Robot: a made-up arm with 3 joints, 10 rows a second.
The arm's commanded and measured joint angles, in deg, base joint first. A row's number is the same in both.
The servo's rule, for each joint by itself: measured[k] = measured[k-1] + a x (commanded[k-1-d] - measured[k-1]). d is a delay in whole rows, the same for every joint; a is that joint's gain. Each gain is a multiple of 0.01, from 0.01 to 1. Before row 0 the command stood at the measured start. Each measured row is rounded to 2 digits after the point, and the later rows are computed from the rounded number. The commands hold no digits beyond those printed.
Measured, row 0:
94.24 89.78 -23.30
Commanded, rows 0 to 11:
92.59 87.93 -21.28
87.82 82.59 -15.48
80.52 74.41 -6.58
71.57 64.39 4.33
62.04 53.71 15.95
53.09 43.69 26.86
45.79 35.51 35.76
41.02 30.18 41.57
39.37 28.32 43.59
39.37 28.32 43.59
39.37 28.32 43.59
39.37 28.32 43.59
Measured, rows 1 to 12:
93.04 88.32 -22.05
89.23 83.79 -17.98
82.87 76.38 -10.91
74.62 66.91 -1.46
65.44 56.48 9.33
56.42 46.38 20.20
48.66 37.79 29.85
43.08 31.78 37.12
40.37 29.05 41.13
39.64 28.47 42.66
39.44 28.35 43.24
39.39 28.33 43.46
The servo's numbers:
d 0
a 0.73 0.79 0.62

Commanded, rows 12 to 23:
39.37 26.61 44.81
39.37 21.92 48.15
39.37 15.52 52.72
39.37 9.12 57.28
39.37 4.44 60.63
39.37 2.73 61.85
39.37 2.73 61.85
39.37 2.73 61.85
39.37 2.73 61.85
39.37 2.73 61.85
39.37 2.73 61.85
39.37 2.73 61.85
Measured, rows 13 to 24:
39.38 26.97 44.30
39.37 22.98 46.69
39.37 17.09 50.43
39.37 10.79 54.68
39.37 5.77 58.37
39.37 3.37 60.53
39.37 2.86 61.35
39.37 2.76 61.66
39.37 2.74 61.78
39.37 2.73 61.82
39.37 2.73 61.84
39.37 2.73 61.85

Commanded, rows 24 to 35:
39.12 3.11 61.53
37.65 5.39 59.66
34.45 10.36 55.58
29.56 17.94 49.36
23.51 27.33 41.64
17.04 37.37 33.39
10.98 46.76 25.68
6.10 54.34 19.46
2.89 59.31 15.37
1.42 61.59 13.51
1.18 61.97 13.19
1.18 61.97 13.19
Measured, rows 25 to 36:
39.19 3.03 61.65
38.07 4.89 60.42
35.43 9.21 57.42
31.14 16.11 52.42
25.57 24.97 45.74
19.34 34.77 38.08
13.24 44.24 30.39
8.03 52.22 23.61
4.28 57.82 18.50
2.19 60.80 15.41
1.45 61.72 14.03
1.25 61.92 13.51

